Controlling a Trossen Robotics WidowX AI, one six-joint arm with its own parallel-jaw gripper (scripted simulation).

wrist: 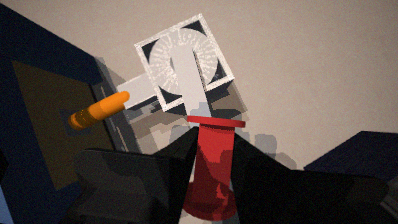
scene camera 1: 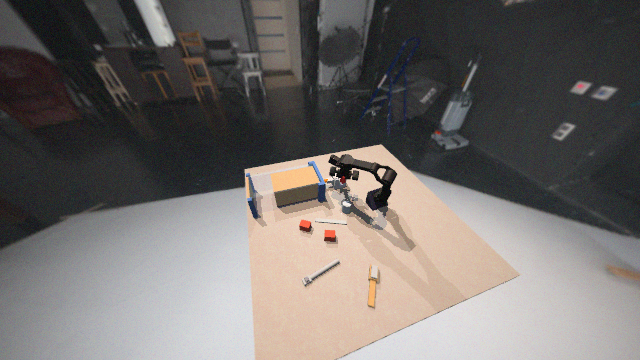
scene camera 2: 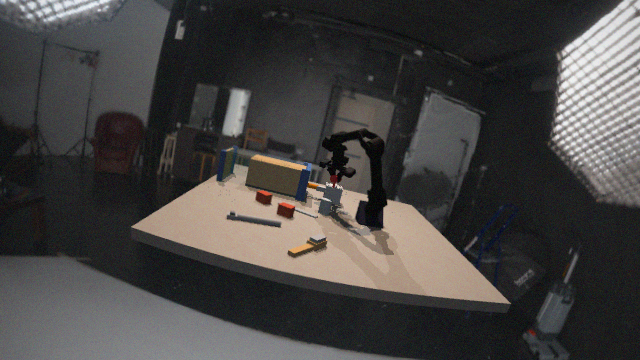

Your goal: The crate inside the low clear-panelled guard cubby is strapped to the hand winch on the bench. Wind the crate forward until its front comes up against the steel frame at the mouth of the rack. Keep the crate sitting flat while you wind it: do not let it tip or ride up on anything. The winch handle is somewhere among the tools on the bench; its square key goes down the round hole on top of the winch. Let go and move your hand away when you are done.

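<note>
A red knob and a winch are what I see here, together with my gripper.
</note>
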